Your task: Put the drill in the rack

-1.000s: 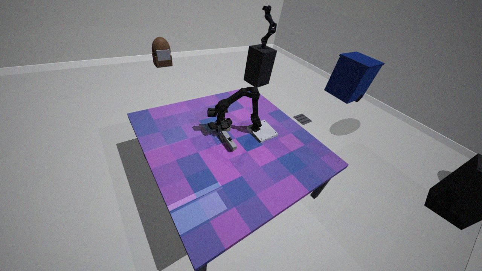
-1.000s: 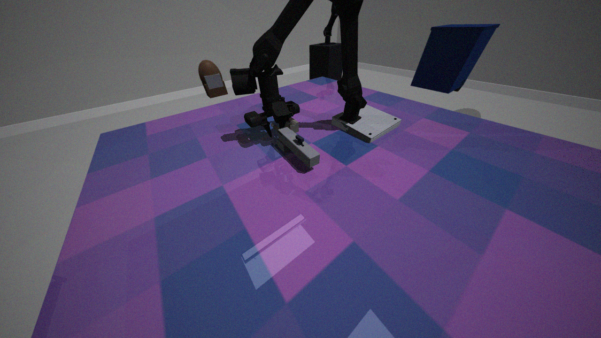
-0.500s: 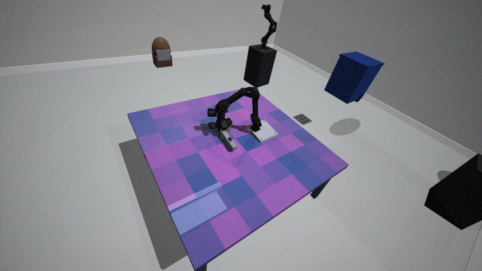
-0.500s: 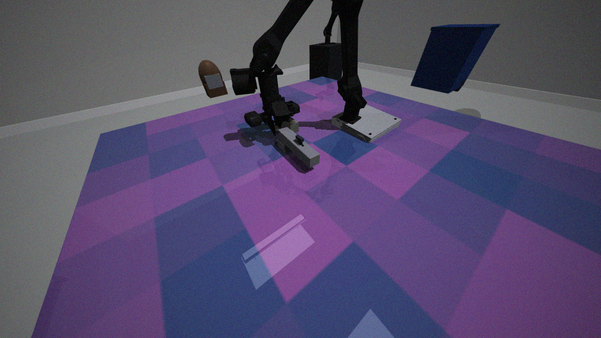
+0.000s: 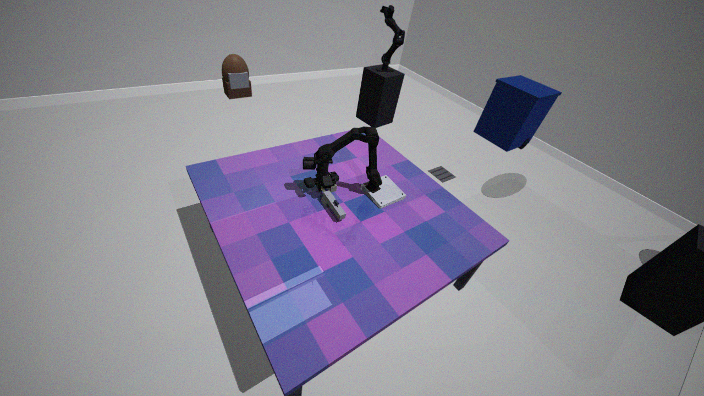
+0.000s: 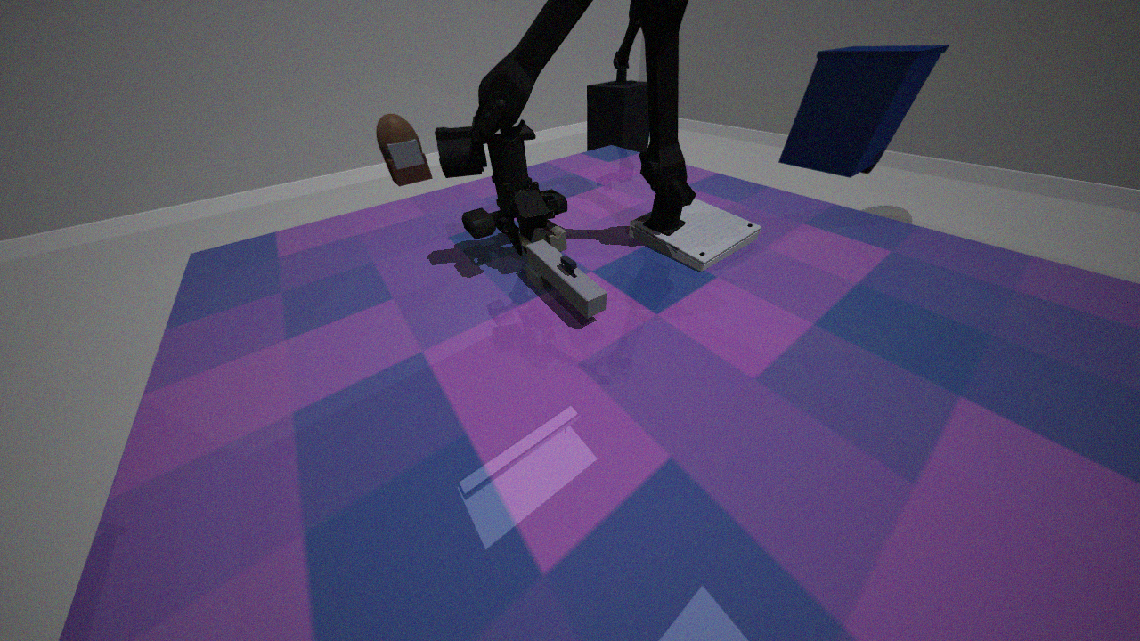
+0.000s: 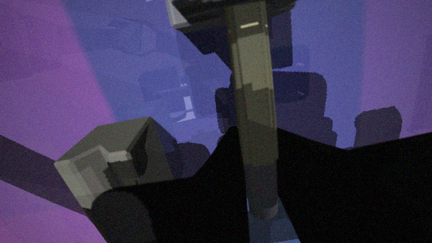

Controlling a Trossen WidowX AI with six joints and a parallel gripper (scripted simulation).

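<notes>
The drill is 10 mm ahead of my gripper tip, 40 mm to the left of it and 30 mm above it. The rest, counted from my gripper tip: dark key (30 mm ahead, 170 mm to the left, 40 mm above); then grey block (30 mm ahead, 140 mm to the left, 20 mm above); then grey rack (80 mm behind, 10 mm to the right).
</notes>
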